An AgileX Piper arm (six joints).
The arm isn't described. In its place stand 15 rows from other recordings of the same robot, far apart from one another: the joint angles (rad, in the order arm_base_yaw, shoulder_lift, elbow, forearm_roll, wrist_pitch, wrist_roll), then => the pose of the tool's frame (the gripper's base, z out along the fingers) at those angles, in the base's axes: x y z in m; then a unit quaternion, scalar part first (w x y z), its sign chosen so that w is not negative.
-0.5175 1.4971 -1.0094 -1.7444 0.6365 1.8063 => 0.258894, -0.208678, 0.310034, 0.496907, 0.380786, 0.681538, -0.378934
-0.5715 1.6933 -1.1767 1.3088 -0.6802 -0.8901 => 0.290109, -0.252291, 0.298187, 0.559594, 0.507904, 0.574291, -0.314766
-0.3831 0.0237 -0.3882 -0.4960 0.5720 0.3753 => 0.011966, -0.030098, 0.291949, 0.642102, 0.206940, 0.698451, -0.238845
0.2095 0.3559 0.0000 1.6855 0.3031 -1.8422 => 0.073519, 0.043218, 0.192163, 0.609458, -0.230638, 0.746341, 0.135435
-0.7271 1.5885 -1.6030 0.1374 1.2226 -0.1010 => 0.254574, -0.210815, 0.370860, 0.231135, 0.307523, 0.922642, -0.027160
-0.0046 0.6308 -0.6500 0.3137 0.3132 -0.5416 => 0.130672, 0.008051, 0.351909, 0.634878, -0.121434, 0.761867, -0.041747
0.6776 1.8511 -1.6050 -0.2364 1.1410 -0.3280 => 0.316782, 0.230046, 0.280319, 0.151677, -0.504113, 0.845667, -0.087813
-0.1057 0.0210 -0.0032 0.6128 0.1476 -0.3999 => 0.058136, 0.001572, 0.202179, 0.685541, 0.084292, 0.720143, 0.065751
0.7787 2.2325 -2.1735 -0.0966 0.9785 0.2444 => 0.365956, 0.350856, 0.277433, 0.288605, -0.264048, 0.913860, 0.108840
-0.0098 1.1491 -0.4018 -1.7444 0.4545 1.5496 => 0.199623, -0.041308, 0.215392, 0.440645, 0.017932, 0.863249, -0.245585
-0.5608 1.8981 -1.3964 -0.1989 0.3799 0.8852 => 0.360386, -0.234220, 0.232819, 0.382849, 0.555835, 0.737849, -0.007250
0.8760 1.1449 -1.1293 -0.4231 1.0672 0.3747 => 0.163449, 0.145001, 0.366649, 0.344906, -0.276140, 0.897091, -0.003941
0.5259 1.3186 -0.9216 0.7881 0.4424 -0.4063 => 0.230366, 0.165647, 0.299360, 0.349547, -0.154768, 0.870384, 0.310315
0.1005 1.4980 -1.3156 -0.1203 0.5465 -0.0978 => 0.341450, 0.028727, 0.351384, 0.447279, -0.120099, 0.884864, -0.050336
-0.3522 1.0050 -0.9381 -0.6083 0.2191 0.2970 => 0.203154, -0.086706, 0.394741, 0.597643, 0.060153, 0.758707, -0.252128
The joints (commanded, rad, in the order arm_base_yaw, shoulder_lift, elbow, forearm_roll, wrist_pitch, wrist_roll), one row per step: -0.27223 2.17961 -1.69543 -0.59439 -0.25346 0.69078; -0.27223 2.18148 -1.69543 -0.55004 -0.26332 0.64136; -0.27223 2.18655 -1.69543 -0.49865 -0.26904 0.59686; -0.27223 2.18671 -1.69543 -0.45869 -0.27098 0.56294; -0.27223 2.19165 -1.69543 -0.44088 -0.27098 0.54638; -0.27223 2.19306 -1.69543 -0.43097 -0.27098 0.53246; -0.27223 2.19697 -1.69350 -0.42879 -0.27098 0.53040; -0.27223 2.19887 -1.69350 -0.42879 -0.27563 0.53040; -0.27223 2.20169 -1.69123 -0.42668 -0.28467 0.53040; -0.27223 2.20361 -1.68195 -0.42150 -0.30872 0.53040; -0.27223 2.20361 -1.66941 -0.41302 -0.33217 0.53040; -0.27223 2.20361 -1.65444 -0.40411 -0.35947 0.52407; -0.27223 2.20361 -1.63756 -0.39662 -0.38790 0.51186; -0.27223 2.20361 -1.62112 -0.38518 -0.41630 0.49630; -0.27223 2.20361 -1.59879 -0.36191 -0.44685 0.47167; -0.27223 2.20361 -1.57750 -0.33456 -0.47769 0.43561; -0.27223 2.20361 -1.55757 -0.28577 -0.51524 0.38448; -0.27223 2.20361 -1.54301 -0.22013 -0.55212 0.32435
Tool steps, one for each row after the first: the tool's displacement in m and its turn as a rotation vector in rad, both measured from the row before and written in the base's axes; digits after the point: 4 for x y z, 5 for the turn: 0.0004 -0.0005 0.0003 -0.00858 -0.01137 -0.00354; 0.0006 -0.0010 -0.0016 0.00322 -0.00686 -0.01000; 0.0000 -0.0008 0.0005 0.00219 -0.00656 -0.00942; 0.0005 -0.0005 -0.0024 0.00093 0.00287 -0.00440; 0.0001 -0.0003 -0.0006 -0.00443 0.00107 -0.00170; 0.0002 -0.0001 -0.0027 0.00149 0.00541 -0.00054; 0.0003 0.0001 -0.0006 0.00013 -0.00245 0.00177; 0.0002 0.0002 -0.0015 0.00249 -0.00395 0.00256; -0.0003 0.0008 -0.0020 0.00562 -0.01270 0.00685; -0.0008 0.0009 -0.0020 0.00890 -0.01172 0.00498; -0.0011 0.0010 -0.0025 0.00337 -0.01229 0.00668; -0.0013 0.0011 -0.0030 -0.00325 -0.01055 0.00798; -0.0014 0.0009 -0.0027 -0.00338 -0.01166 0.00593; -0.0021 0.0007 -0.0042 -0.00117 -0.00992 0.00093; -0.0021 0.0004 -0.0038 -0.00988 -0.01093 -0.00148; -0.0021 -0.0005 -0.0024 -0.00901 -0.02163 -0.01200; -0.0018 -0.0018 -0.0006 -0.00701 -0.02793 -0.02464
